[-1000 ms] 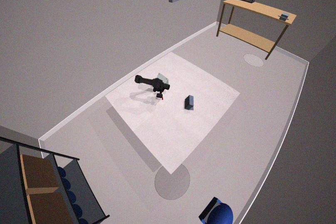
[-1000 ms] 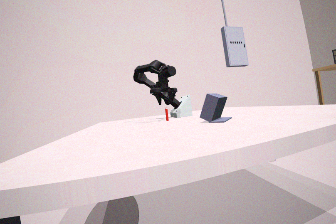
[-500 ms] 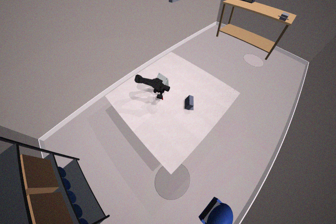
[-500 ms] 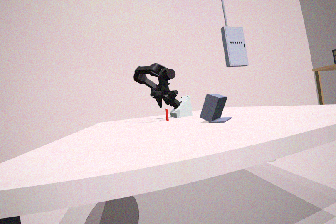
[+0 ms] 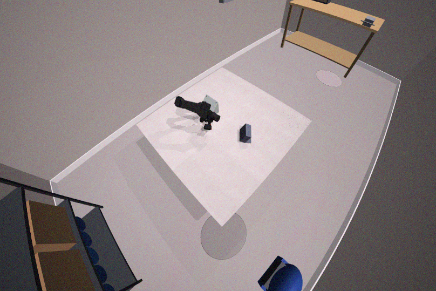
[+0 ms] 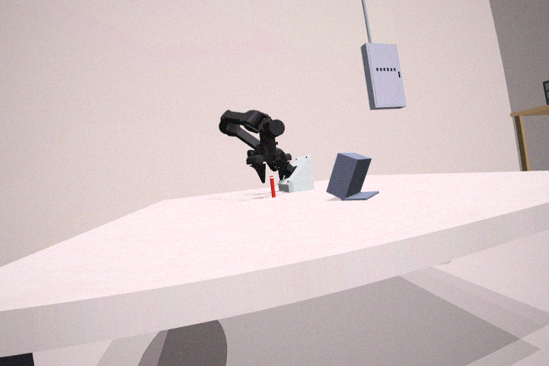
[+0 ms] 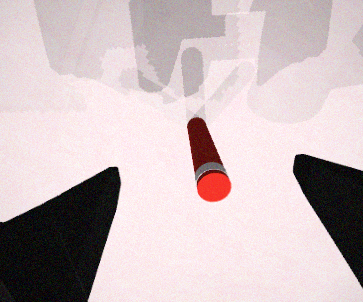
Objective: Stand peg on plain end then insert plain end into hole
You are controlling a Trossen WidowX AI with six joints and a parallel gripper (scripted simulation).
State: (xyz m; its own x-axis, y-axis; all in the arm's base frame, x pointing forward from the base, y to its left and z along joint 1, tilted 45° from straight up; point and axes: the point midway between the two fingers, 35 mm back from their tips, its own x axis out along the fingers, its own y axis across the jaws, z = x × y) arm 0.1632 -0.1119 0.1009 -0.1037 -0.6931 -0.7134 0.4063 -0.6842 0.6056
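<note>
Now: gripper tip right at the red peg. Round my gripper tip: sloped panel 300 mm ahead, 120 mm to the left.
</note>
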